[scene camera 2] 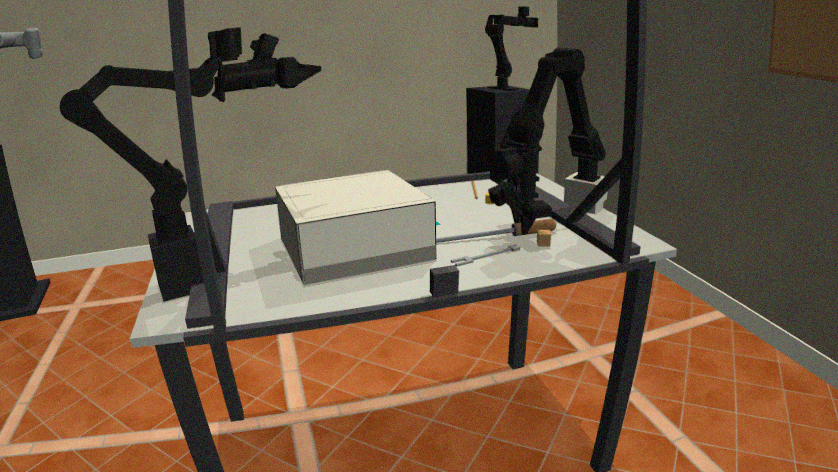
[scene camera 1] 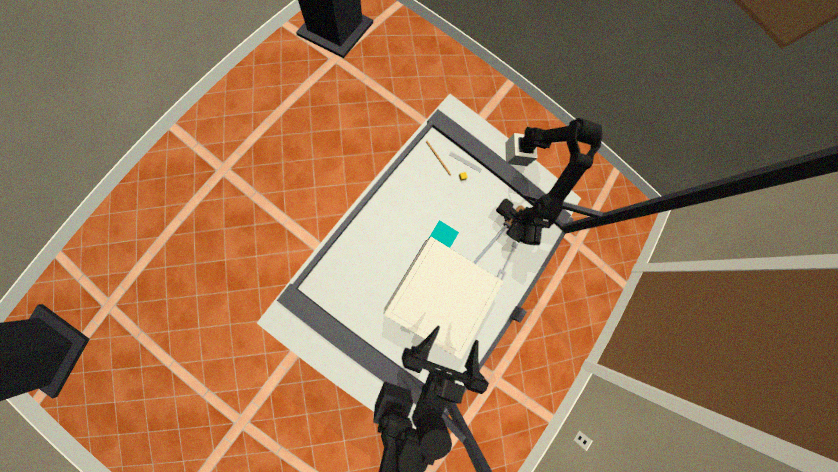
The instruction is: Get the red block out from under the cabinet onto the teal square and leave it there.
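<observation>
The cabinet is a cream box on the table. The red block does not show in either view. The teal square lies beside the cabinet; a sliver of the teal square shows past its edge in scene camera 2. A long metal rod with a wooden handle lies with its far end hidden by the cabinet. My right gripper is shut on the handle near the rod, low at the table; its fingertips are hidden in scene camera 1. My left gripper is open and empty, high up.
A forked metal tool lies beside the rod. A small wooden block lies near the handle. A yellow cube, a thin stick and a grey bar lie farther off. A black box sits at the table edge.
</observation>
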